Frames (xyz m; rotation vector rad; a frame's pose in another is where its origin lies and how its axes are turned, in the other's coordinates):
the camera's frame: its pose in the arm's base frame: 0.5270 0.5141 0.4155 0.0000 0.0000 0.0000
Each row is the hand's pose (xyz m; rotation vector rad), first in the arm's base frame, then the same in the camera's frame.
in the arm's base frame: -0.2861 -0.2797 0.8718 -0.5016 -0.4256 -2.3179
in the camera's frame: -0.8131 -0.7938 0.4563 -0.5016 -0.4256 -2.3179
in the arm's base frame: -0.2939 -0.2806 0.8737 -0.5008 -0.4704 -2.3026
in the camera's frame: -0.8209 -0.7947 0.4582 -0.5008 -0.4704 -2.3026
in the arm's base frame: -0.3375 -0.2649 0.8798 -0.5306 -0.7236 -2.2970
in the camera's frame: -0.8645 -0.7790 0.4643 -0.5306 -0.7236 -2.2970
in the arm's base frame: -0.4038 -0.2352 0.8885 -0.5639 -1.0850 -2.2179
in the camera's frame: -0.9308 -0.7493 0.4730 -0.5639 -1.0850 -2.2179
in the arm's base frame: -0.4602 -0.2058 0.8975 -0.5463 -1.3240 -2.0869
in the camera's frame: -0.9872 -0.7199 0.4820 -0.5463 -1.3240 -2.0869
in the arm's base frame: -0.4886 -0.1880 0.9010 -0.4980 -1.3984 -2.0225
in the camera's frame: -1.0156 -0.7021 0.4855 -0.4980 -1.3984 -2.0225
